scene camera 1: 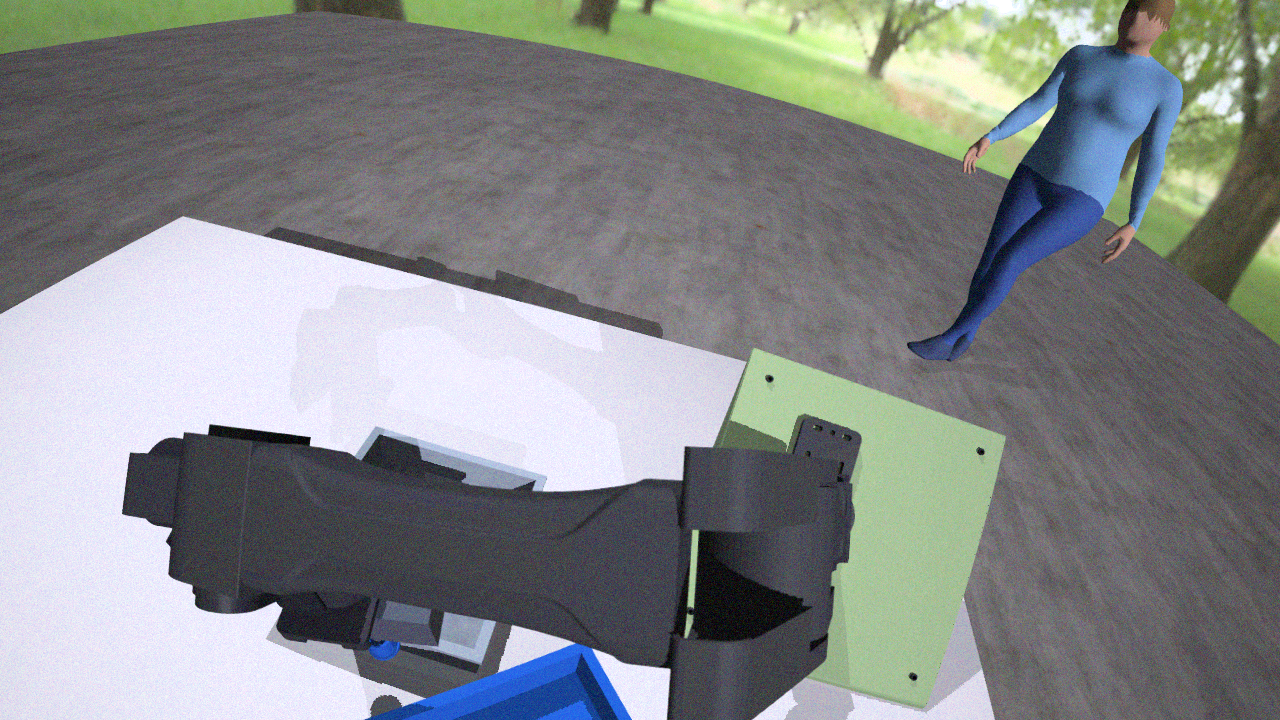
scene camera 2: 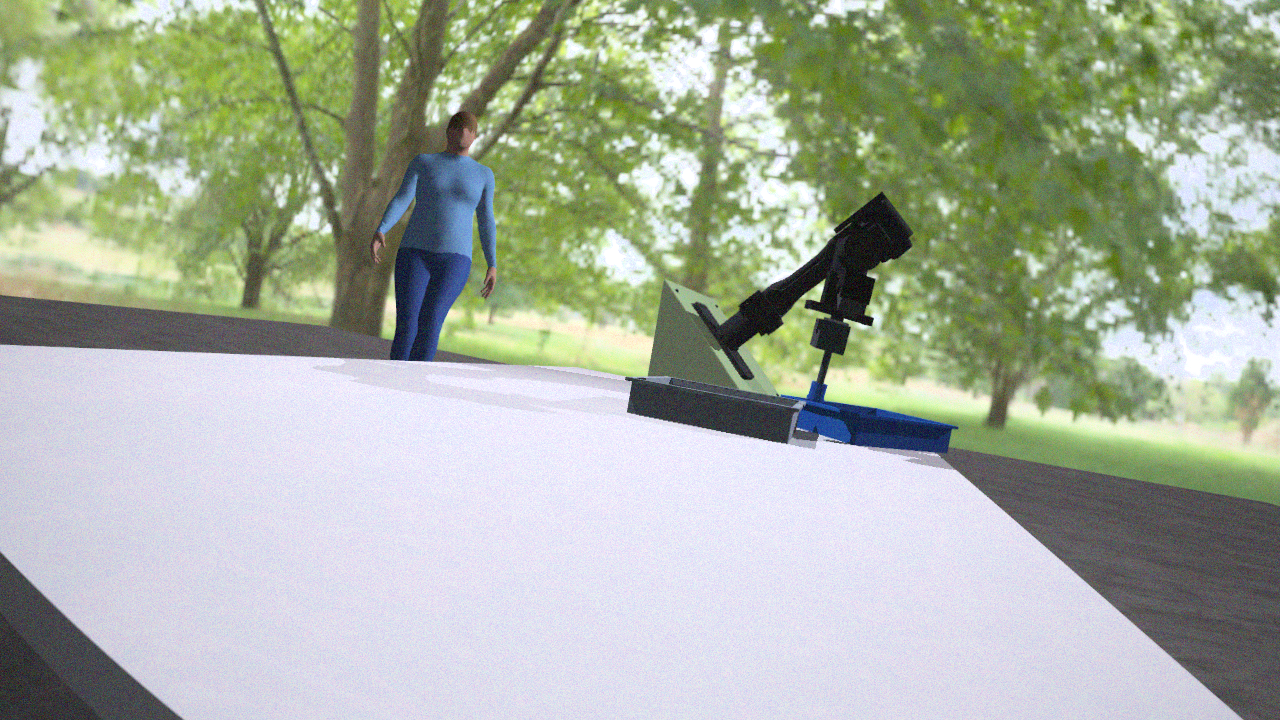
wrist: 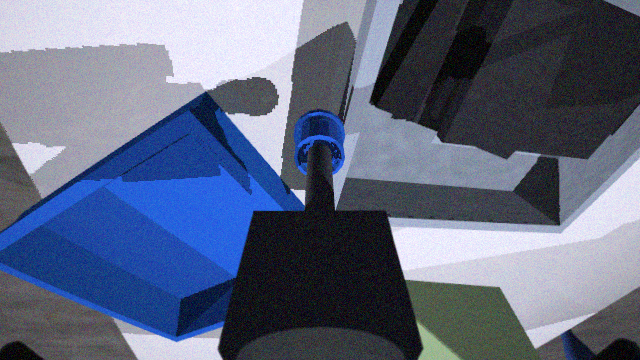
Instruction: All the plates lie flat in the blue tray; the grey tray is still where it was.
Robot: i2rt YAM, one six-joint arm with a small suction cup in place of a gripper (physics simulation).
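Places are measured from the arm's base along level axes (x down, y ahead, z right), in centimetres.
Where they show: hand, its tool point: (scene camera 1: 384, 645) (scene camera 2: 815, 399) (wrist: 319, 133); arm's base, origin of its link: (scene camera 2: 722, 342).
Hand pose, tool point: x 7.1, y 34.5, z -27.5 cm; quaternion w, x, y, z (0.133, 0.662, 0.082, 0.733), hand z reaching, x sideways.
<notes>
Things, the pixels of their top centre, and the offset from my tool point. Level surfaces: height alone.
- blue tray, centre of its top: (wrist: 179, 272) (scene camera 2: 869, 410) dz -7.7, dx +0.9, dy -17.6 cm
- grey tray, centre of its top: (wrist: 533, 116) (scene camera 1: 417, 528) (scene camera 2: 724, 390) dz +13.4, dx +0.9, dy +4.3 cm
- white table, height of its surface: dx +5.9 cm
The blue tray (scene camera 1: 537, 685) (scene camera 2: 899, 436) (wrist: 110, 280) shows lit blue floor with shadow on it. I see no plate in its visible part; the rest is hidden behind the cup's housing or cut off. The grey tray (scene camera 1: 483, 464) (scene camera 2: 711, 411) (wrist: 450, 200) stands beside it, largely under the arm in scene camera 1. Dark shapes cover much of its inside in the wrist view; I cannot tell plates from shadow there. My gripper (scene camera 1: 384, 651) (scene camera 2: 816, 391) (wrist: 320, 122), a small blue suction cup, points down above the gap between the trays. It is open, with no plate on it.
The arm is mounted on a sloped green panel (scene camera 1: 930, 537) (scene camera 2: 684, 344) (wrist: 465, 300) close to both trays. The white table (scene camera 1: 116, 376) (scene camera 2: 537, 555) bears the trays. A person in blue (scene camera 1: 1096, 116) (scene camera 2: 447, 205) stands beyond the table.
</notes>
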